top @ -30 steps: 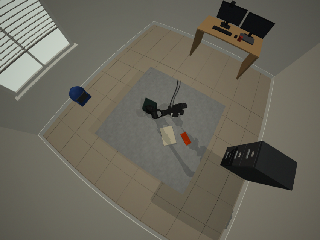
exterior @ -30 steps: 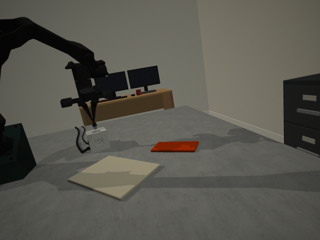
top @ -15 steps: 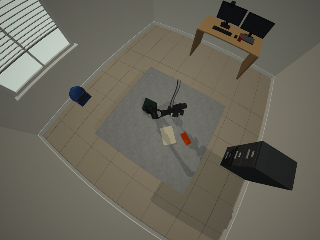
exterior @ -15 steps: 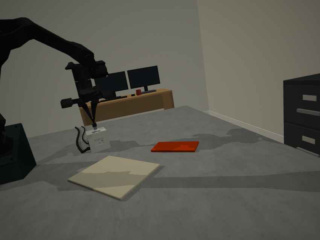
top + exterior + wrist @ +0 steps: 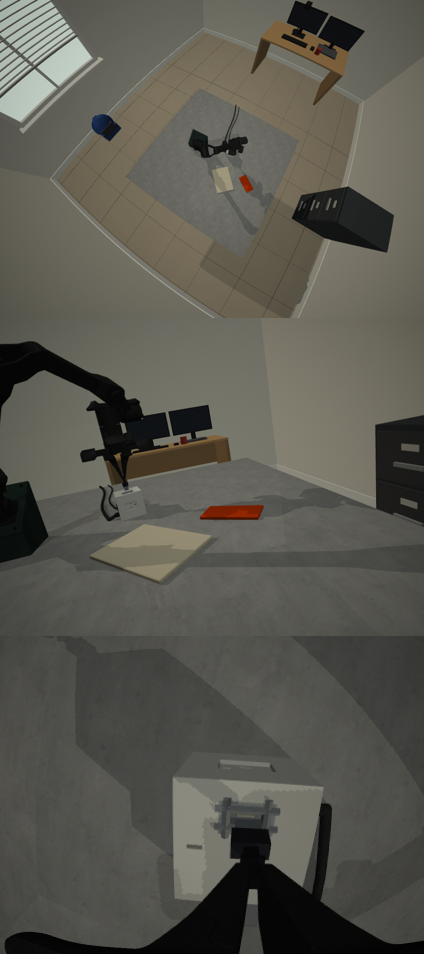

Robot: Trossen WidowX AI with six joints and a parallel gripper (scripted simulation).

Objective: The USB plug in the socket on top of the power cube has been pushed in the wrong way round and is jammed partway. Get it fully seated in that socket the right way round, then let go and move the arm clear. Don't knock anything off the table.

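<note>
Right now my gripper tip is 20 mm above the USB plug. The rest, counted from my gripper tip: red flat slab: 260 mm ahead, 180 mm to the right, 120 mm below; socket: 50 mm below; beige flat board: 250 mm to the right, 120 mm below, 50 mm ahead.
</note>
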